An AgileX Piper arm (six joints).
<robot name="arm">
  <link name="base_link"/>
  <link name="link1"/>
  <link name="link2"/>
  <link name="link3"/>
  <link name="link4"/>
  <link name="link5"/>
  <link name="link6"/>
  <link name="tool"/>
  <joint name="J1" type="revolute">
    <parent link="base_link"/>
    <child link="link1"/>
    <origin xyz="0 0 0.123" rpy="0 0 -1.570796"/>
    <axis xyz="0 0 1"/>
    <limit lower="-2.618" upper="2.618"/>
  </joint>
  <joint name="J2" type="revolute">
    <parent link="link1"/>
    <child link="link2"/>
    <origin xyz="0 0 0" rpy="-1.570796 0 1.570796"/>
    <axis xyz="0 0 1"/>
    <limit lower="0" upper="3.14"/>
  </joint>
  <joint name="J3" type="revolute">
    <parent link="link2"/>
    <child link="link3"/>
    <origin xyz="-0.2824 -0.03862 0" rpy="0 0 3.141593"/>
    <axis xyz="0 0 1"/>
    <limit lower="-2.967" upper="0"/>
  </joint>
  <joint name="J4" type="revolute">
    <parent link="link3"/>
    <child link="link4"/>
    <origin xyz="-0.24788 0.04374 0" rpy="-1.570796 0 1.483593"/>
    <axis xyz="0 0 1"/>
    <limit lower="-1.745" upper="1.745"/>
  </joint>
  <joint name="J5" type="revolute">
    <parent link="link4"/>
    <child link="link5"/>
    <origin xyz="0 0 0" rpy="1.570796 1.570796 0"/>
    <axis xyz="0 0 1"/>
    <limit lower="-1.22" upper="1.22"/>
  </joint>
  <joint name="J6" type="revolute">
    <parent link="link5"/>
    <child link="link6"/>
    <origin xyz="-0.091 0 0" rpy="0 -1.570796 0"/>
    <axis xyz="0 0 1"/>
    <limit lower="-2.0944" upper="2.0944"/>
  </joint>
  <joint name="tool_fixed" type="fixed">
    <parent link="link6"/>
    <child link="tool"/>
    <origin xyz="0 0 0" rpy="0 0 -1.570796"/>
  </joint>
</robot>
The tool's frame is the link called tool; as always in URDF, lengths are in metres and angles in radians.
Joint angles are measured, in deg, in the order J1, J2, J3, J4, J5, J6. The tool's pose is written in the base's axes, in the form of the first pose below.
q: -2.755, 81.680, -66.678, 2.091, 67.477, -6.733
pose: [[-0.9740, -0.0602, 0.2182, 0.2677], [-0.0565, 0.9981, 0.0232, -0.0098], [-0.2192, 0.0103, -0.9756, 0.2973], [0, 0, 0, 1]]
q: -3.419, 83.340, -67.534, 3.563, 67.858, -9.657
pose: [[-0.9753, -0.0938, 0.1999, 0.2738], [-0.0863, 0.9952, 0.0457, -0.0111], [-0.2032, 0.0273, -0.9787, 0.2935], [0, 0, 0, 1]]
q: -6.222, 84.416, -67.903, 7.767, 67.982, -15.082
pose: [[-0.9727, -0.1231, 0.1965, 0.2774], [-0.1041, 0.9891, 0.1046, -0.0188], [-0.2072, 0.0813, -0.9749, 0.2906], [0, 0, 0, 1]]
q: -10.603, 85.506, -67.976, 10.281, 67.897, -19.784
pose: [[-0.9734, -0.1173, 0.1970, 0.2793], [-0.0923, 0.9870, 0.1314, -0.0370], [-0.2098, 0.1097, -0.9716, 0.2862], [0, 0, 0, 1]]
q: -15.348, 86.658, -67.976, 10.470, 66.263, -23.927
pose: [[-0.9712, -0.1008, 0.2158, 0.2809], [-0.0777, 0.9905, 0.1133, -0.0614], [-0.2252, 0.0932, -0.9698, 0.2810], [0, 0, 0, 1]]
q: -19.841, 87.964, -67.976, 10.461, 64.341, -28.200
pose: [[-0.9682, -0.0903, 0.2333, 0.2813], [-0.0710, 0.9934, 0.0898, -0.0857], [-0.2399, 0.0704, -0.9682, 0.2749], [0, 0, 0, 1]]
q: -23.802, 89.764, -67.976, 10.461, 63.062, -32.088
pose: [[-0.9696, -0.0828, 0.2304, 0.2807], [-0.0671, 0.9949, 0.0753, -0.1077], [-0.2355, 0.0575, -0.9702, 0.2659], [0, 0, 0, 1]]
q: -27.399, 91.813, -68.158, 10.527, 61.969, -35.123
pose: [[-0.9725, -0.0674, 0.2230, 0.2797], [-0.0540, 0.9964, 0.0660, -0.1284], [-0.2267, 0.0522, -0.9726, 0.2561], [0, 0, 0, 1]]
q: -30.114, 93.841, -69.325, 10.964, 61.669, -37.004
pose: [[-0.9740, -0.0485, 0.2211, 0.2806], [-0.0348, 0.9973, 0.0653, -0.1451], [-0.2237, 0.0559, -0.9731, 0.2506], [0, 0, 0, 1]]
